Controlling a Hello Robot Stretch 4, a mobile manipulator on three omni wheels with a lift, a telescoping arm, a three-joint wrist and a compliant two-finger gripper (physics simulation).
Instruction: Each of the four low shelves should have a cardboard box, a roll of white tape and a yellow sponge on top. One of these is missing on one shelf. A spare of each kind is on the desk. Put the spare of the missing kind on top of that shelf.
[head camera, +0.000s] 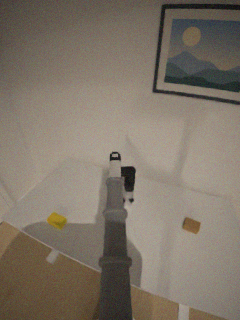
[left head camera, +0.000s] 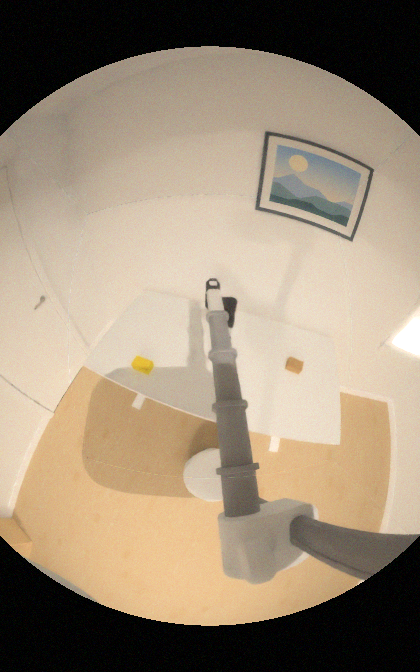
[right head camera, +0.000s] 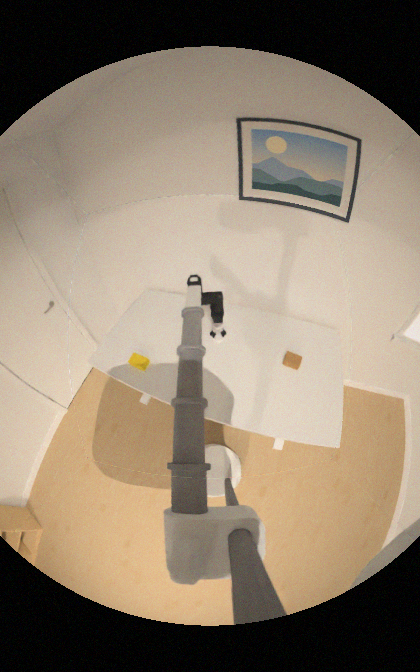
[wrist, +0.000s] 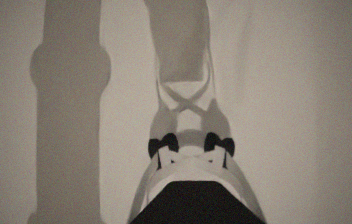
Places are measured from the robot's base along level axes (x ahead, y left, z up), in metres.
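Pixels of known places: gripper, between the fingertips: (head camera: 127, 202) (wrist: 190, 144).
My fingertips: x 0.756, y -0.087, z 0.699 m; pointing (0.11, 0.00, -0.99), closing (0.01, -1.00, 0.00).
Note:
Ahead of a thing's pixels: the offset from my fingertips to its middle. Level surfaces: height alone.
My gripper (head camera: 128, 200) (right head camera: 218, 333) (wrist: 190, 144) is low over the middle of the white desk @(dz -0.006 m) (head camera: 212, 265) (left head camera: 310, 410) (right head camera: 310, 410), its fingers closed in on the sides of the white tape roll @(dx -0.024, dy +0.000, dz +0.006 m) (wrist: 191, 150). The roll is small and pale in the head views, and the left head view hides the fingertips behind the arm. A yellow sponge @(dx -0.164, dy +0.449, dz +0.017 m) (head camera: 57, 220) (left head camera: 142, 365) (right head camera: 139, 361) lies on the desk's left part. A brown cardboard box @(dx -0.214, dy -0.387, dz +0.019 m) (head camera: 191, 225) (left head camera: 294, 365) (right head camera: 292, 360) stands on its right part.
A wooden shelf unit (left head camera: 15, 534) (right head camera: 20, 519) partly shows at lower left. A round white object (left head camera: 200, 475) (right head camera: 225, 462) stands on the floor before the desk. A framed picture (head camera: 159, 55) (left head camera: 261, 172) (right head camera: 240, 160) hangs on the wall behind. The arm (head camera: 115, 245) (left head camera: 231, 400) (right head camera: 190, 415) crosses the desk.

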